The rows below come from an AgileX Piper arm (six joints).
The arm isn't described. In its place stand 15 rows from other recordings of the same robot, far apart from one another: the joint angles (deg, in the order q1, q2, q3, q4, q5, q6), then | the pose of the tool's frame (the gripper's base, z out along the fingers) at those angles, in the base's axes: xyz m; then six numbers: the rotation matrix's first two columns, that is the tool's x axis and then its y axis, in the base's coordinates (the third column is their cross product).
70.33 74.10 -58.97 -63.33 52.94 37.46 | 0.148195 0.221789 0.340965 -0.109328 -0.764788 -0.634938 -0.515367 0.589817 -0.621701
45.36 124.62 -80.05 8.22 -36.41 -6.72 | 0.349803 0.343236 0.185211 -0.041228 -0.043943 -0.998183 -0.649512 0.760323 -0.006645
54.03 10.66 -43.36 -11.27 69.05 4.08 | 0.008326 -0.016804 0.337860 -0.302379 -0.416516 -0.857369 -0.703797 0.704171 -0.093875
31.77 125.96 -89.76 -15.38 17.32 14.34 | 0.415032 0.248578 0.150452 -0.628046 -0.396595 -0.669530 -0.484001 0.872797 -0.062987
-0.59 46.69 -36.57 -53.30 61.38 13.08 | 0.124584 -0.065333 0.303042 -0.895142 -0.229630 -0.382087 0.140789 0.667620 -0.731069
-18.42 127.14 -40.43 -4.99 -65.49 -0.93 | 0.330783 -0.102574 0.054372 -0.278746 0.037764 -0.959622 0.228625 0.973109 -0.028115
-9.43 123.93 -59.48 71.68 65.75 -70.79 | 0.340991 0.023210 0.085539 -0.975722 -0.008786 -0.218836 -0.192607 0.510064 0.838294
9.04 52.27 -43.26 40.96 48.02 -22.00 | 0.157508 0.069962 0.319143 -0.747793 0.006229 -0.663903 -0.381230 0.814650 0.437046
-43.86 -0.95 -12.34 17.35 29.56 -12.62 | 0.035802 -0.015838 0.240629 -0.100658 0.158563 -0.982205 0.586074 0.807207 0.070250
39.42 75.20 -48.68 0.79 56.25 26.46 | 0.173772 0.144190 0.245423 -0.961414 -0.204670 -0.183832 -0.226365 0.968277 0.105822
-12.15 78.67 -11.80 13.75 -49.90 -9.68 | 0.199116 -0.059792 0.176891 -0.221306 0.034954 -0.974578 0.377526 0.924506 -0.052570
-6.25 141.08 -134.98 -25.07 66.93 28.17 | 0.522286 -0.092887 0.211013 -0.785283 0.368926 -0.497217 0.523193 0.824830 -0.214300
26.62 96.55 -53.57 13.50 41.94 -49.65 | 0.260677 0.146533 0.173889 -0.378794 -0.893005 -0.243017 -0.920419 0.390929 -0.001862
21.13 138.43 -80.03 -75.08 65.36 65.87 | 0.410837 0.073090 0.050127 -0.925229 -0.282227 -0.253571 0.068348 0.533417 -0.843087
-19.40 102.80 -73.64 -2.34 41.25 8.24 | 0.353728 -0.127165 0.224540 -0.813396 0.406053 -0.416543 0.437209 0.899074 0.022681
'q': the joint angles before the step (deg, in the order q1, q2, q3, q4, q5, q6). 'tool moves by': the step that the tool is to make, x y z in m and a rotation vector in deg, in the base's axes. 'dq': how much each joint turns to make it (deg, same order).
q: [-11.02, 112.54, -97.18, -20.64, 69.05, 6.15]
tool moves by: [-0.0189, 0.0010, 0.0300, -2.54, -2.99, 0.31]
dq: [0.01, -5.63, 2.25, -1.95, -0.04, 0.01]
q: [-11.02, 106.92, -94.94, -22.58, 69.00, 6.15]
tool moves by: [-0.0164, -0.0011, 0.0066, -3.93, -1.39, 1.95]
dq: [0.00, -4.32, 5.39, -3.81, -3.51, -0.01]
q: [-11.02, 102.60, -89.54, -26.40, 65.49, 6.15]
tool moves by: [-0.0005, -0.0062, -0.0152, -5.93, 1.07, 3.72]
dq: [0.01, -0.04, 4.51, -6.60, -5.22, 0.01]
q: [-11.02, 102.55, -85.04, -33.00, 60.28, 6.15]
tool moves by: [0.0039, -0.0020, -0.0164, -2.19, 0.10, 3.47]
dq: [-0.05, 0.85, 3.01, -2.98, -5.07, 0.00]
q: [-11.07, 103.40, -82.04, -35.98, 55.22, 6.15]
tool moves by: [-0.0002, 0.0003, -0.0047, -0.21, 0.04, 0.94]
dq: [0.00, 0.01, 1.12, -0.47, -1.41, -0.01]
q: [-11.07, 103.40, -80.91, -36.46, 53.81, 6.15]
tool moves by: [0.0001, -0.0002, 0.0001, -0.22, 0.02, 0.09]
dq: [0.01, 0.01, 0.00, -0.24, -0.04, 0.01]
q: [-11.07, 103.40, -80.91, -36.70, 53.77, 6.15]
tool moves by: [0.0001, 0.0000, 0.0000, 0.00, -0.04, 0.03]
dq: [0.00, 0.01, 0.00, 0.00, -0.05, 0.00]
